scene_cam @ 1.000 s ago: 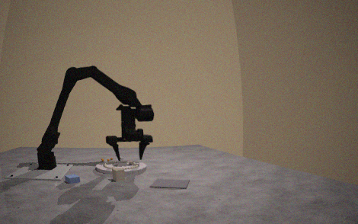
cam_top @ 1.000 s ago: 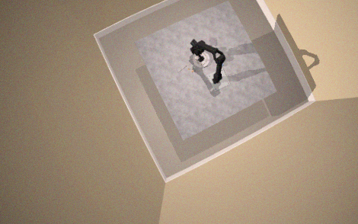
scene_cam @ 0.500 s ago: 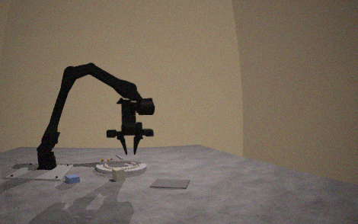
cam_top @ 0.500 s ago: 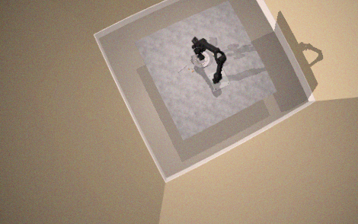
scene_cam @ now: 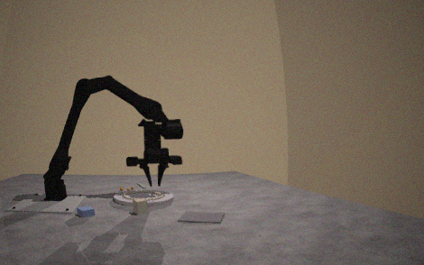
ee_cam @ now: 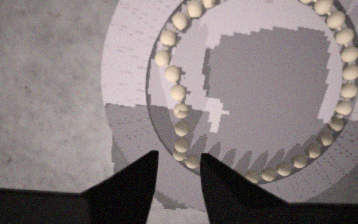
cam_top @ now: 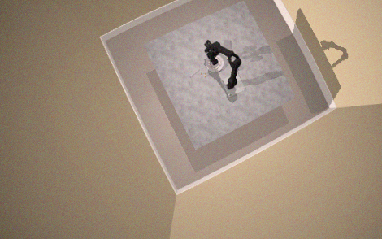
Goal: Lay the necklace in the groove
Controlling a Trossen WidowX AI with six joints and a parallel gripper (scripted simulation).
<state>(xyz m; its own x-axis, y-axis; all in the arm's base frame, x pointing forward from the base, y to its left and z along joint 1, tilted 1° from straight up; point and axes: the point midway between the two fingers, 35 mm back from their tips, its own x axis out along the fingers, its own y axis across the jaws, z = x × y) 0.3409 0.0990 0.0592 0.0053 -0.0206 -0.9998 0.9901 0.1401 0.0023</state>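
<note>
Right now the round bead board is 40 mm behind my gripper tip, 40 mm to the right of it and 30 mm below it. Also, from my gripper tip: flat grey plate 110 mm ahead, 270 mm to the right, 30 mm below; then cream cube 40 mm behind, 210 mm to the right, 20 mm below; then blue block 190 mm behind, 240 mm to the right, 30 mm below.
</note>
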